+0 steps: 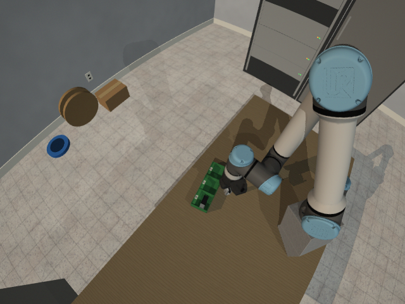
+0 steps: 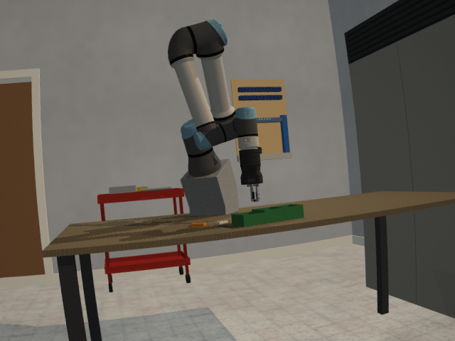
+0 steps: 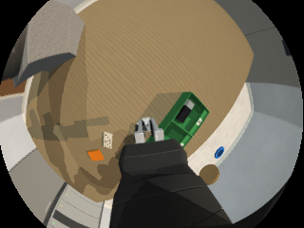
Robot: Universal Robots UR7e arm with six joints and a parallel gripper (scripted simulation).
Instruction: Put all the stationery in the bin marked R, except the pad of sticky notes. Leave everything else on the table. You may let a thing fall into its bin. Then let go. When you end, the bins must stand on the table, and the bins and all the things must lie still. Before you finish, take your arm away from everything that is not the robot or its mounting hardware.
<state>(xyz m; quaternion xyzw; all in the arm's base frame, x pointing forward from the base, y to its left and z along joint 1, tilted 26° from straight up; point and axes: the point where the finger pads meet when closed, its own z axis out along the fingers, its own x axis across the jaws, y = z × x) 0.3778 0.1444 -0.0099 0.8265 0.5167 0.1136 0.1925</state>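
Right now my hand is 9 cm short of the row of three bins, 6 cm above it and 2 cm to the right of it. The rest, counted from my hand: beige dotted tile: 13 cm to the right, 8 cm below; black stick: 8 cm below, 4 cm to the right, 2 cm ahead; small grey piece: 1 cm below.
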